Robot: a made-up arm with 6 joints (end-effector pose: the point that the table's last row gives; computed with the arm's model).
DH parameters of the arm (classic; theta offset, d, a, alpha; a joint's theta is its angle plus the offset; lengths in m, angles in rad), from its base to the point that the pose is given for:
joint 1: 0 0.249 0 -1.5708
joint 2: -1.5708 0 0.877 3.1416
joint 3: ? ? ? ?
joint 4: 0 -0.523 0 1.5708
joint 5: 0 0.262 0 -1.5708
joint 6: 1.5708 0 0 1.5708
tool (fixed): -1.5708 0 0 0
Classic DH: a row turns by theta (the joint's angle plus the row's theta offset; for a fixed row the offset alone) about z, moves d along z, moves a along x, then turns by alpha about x.
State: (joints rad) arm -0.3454 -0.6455 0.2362 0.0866 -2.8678 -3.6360
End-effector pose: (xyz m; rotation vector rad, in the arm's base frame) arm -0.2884 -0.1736 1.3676 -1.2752 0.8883 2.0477
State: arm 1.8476 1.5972 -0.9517 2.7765 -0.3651 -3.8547
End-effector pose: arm -0.3707 0.4094 -0.1439 -1.1346 1.3667 0.1090
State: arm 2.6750 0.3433 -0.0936 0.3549 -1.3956 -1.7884
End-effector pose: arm -0.6108 0.5827 0.9360 -0.7162 0.9972 0.7222
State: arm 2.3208 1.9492 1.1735 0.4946 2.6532 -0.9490
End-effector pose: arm -0.7007 1.0904 -0.3524 -1.7103 -0.0919 -1.7828
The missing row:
joint 3: 0 0 0 -1.5708
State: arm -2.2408 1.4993 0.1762 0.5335 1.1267 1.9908
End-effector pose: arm -0.8799 -0.7473 -0.1627 -1.3046 1.7828 -0.7875
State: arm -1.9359 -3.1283 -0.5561 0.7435 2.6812 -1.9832
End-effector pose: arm 0.0154 0.5805 -0.4953 -1.8844 1.6088 0.9262
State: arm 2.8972 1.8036 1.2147 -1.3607 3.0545 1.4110
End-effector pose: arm -1.0986 0.3303 -0.4569 0.2590 -0.6192 -0.0413
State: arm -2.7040 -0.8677 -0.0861 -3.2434 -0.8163 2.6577
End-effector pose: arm 0.3972 -0.1019 1.2034 -1.6675 -0.9558 -1.6139
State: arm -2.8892 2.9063 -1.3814 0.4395 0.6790 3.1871
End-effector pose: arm 0.0498 0.2577 -0.1732 -0.2548 -0.4856 -0.1156
